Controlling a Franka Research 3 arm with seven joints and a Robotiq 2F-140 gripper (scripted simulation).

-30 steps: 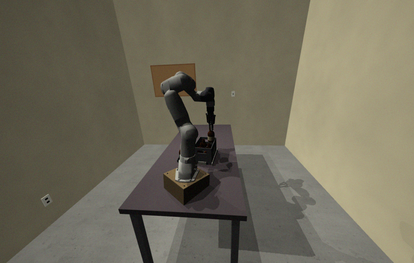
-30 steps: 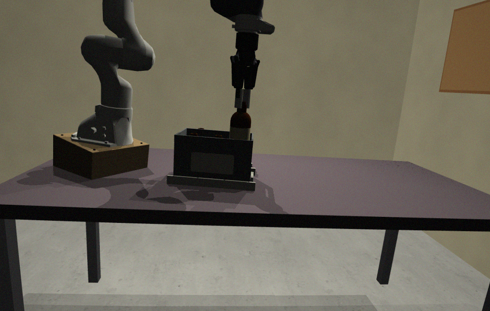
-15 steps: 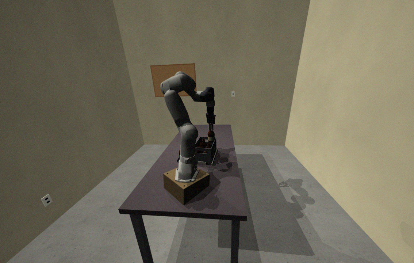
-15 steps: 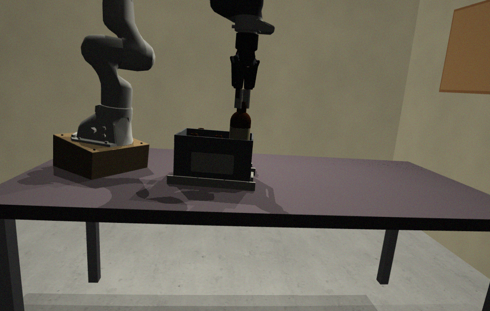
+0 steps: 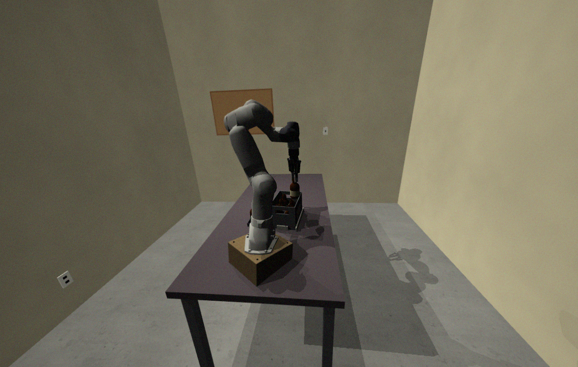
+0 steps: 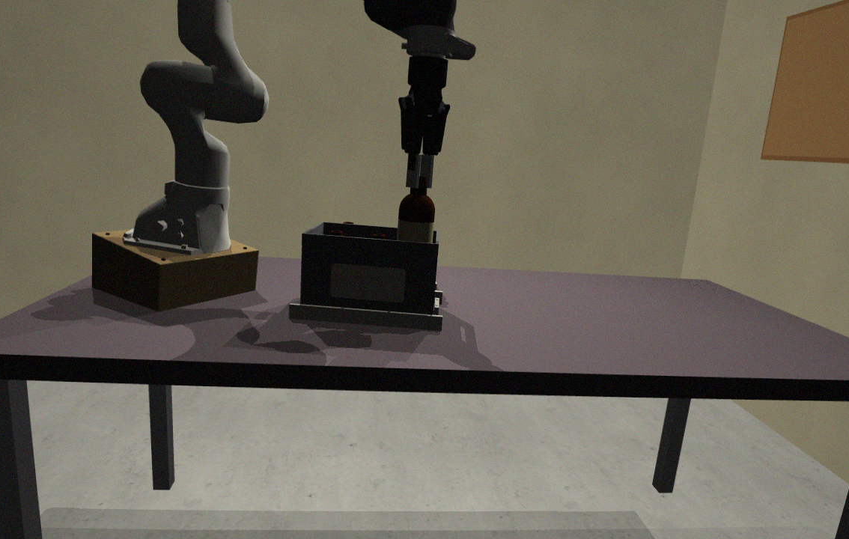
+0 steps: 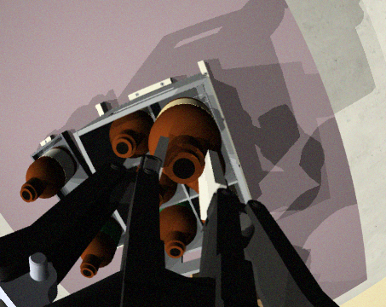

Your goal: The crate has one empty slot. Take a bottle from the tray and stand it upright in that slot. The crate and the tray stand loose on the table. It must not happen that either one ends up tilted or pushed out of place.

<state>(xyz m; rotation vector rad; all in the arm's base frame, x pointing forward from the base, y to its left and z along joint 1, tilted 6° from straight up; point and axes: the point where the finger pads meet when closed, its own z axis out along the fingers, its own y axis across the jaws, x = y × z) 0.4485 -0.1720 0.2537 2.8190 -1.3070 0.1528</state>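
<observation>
The glass bottle lies 9 cm behind my hand, 2 cm to the left of it and 22 cm below it. Round my hand: dark crate: 8 cm behind, 6 cm to the left, 23 cm below; then grey tray: 3 cm behind, 29 cm to the left, 30 cm below.
</observation>
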